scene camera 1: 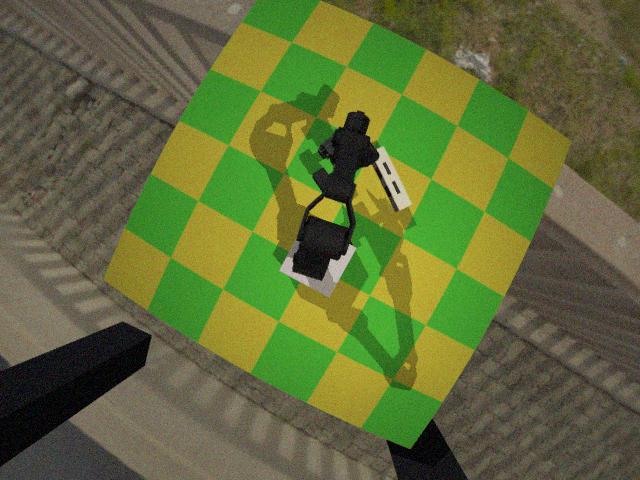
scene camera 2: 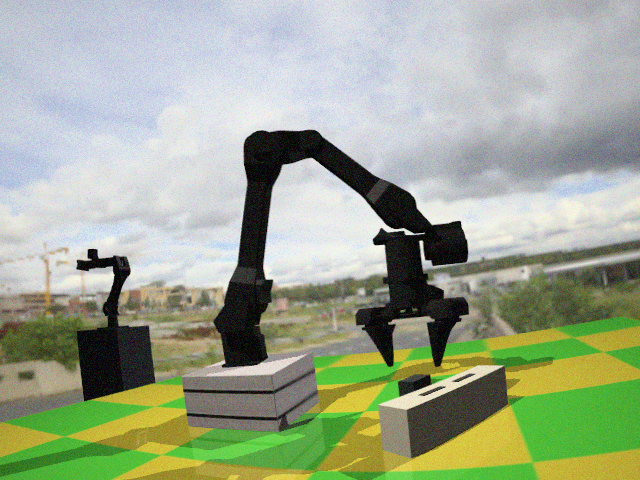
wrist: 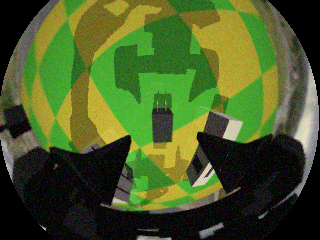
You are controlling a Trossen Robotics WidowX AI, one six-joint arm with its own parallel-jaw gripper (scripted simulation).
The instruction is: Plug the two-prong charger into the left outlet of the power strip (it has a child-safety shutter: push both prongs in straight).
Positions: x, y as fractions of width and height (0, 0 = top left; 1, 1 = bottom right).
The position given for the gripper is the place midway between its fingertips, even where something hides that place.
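Observation:
The gripper (scene camera 2: 0.65, 0.76) is open and holds nothing. The wrist view shows the gripper (wrist: 0.52, 0.57) as well, and a charger (wrist: 0.51, 0.50) is also in view.

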